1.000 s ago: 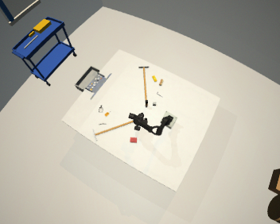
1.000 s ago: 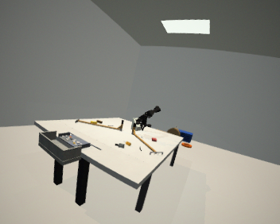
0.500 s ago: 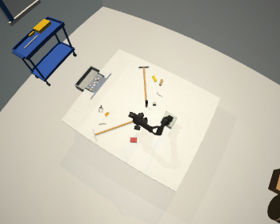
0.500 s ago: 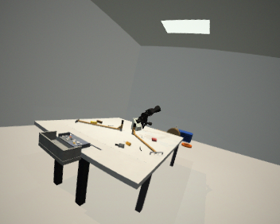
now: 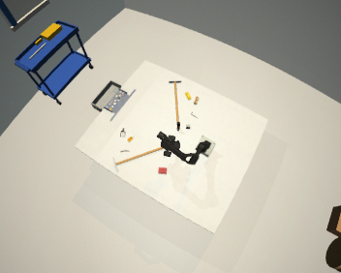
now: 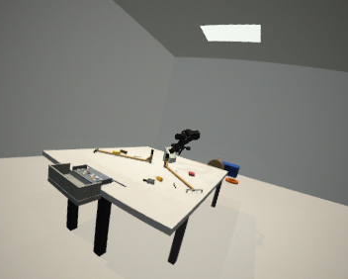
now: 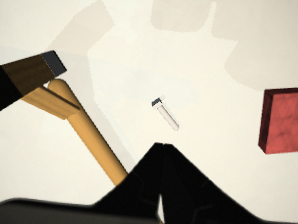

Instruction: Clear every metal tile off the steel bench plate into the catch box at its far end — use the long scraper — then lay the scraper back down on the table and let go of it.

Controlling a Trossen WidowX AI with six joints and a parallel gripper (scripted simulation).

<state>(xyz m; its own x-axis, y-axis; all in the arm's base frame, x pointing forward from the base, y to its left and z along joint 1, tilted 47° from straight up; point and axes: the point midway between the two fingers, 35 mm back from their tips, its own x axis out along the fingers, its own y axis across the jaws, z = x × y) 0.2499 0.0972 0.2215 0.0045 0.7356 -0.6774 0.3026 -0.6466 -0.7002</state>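
Now: gripper tip 23 cm short of the long scraper, 50 cm to the left of it and 10 cm above it. From my gripper tip the other things lie so: red block: 2 cm behind, 16 cm to the left, 15 cm below; yellow piece: 18 cm ahead, 67 cm to the right, 14 cm below; long wooden-handled tool: 20 cm ahead, 12 cm to the left, 10 cm below.
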